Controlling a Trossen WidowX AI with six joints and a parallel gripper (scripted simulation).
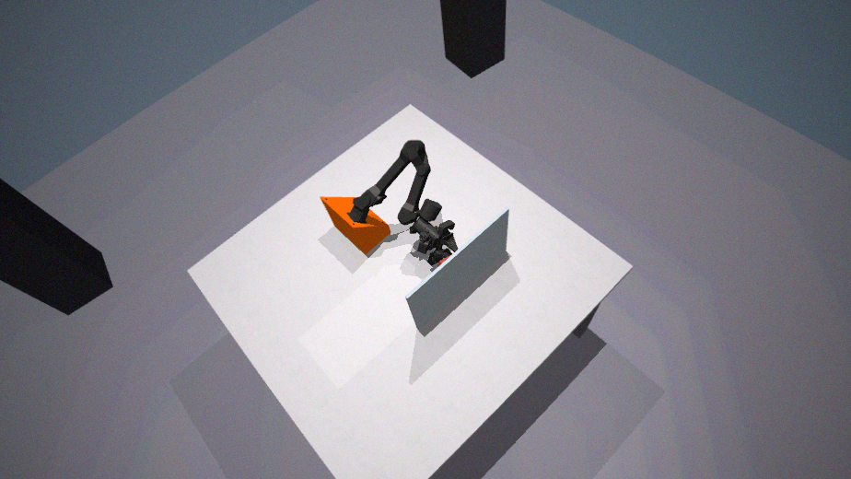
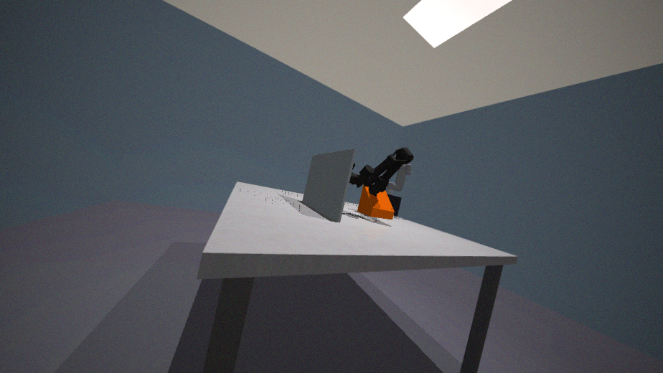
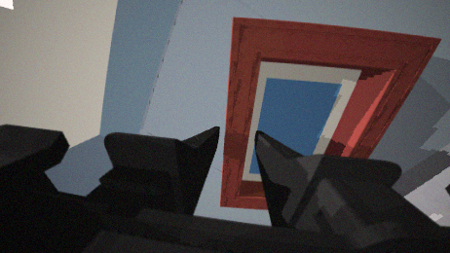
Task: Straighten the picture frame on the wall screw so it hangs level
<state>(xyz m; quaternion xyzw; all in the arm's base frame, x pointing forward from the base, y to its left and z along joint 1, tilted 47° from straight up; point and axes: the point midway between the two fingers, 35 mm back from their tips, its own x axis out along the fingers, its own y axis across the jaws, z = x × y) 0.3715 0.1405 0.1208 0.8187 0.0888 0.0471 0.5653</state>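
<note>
Right now my gripper tip is 5 cm above the picture frame, 2 cm to the left of it and 1 cm short of it. Also, from my gripper tip: wall panel: 5 cm below, 2 cm ahead, 1 cm to the right.
</note>
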